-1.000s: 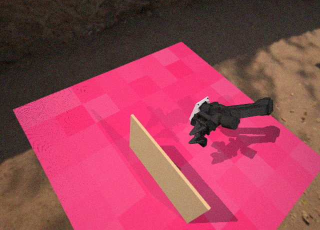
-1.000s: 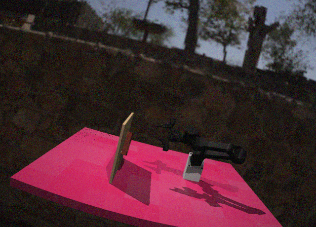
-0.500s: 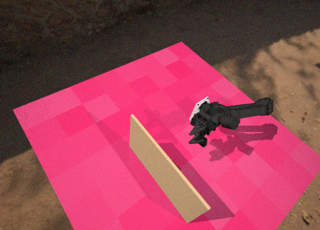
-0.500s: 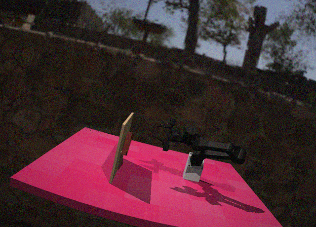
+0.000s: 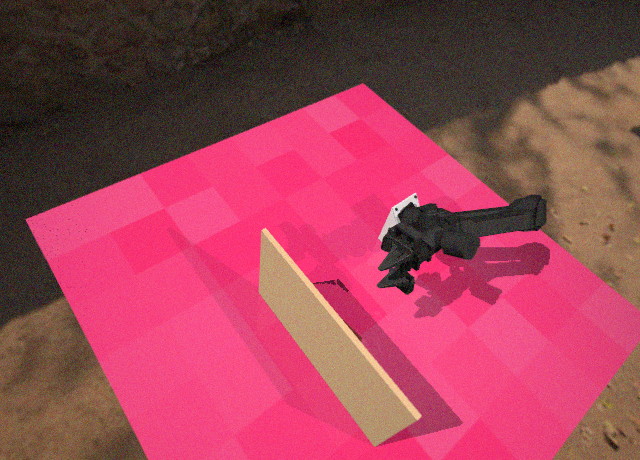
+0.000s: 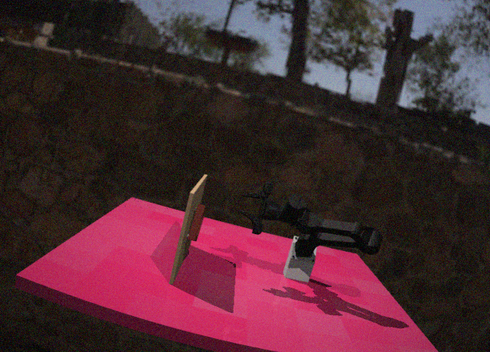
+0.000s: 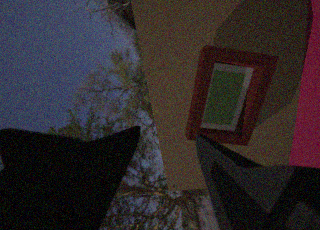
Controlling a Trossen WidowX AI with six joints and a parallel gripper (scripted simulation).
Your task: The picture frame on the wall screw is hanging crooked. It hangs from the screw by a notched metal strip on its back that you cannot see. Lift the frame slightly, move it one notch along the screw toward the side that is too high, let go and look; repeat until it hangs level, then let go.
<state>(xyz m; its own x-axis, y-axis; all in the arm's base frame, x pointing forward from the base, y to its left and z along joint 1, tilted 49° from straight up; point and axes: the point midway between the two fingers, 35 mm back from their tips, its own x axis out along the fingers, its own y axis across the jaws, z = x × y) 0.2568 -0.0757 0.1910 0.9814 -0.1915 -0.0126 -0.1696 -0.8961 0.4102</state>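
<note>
Right now my gripper tip is 130 mm short of the picture frame, 10 mm to the left of it and 110 mm above it. The rest, counted from my gripper tip: tan wall panel 140 mm ahead, 10 mm to the right, 120 mm below.
</note>
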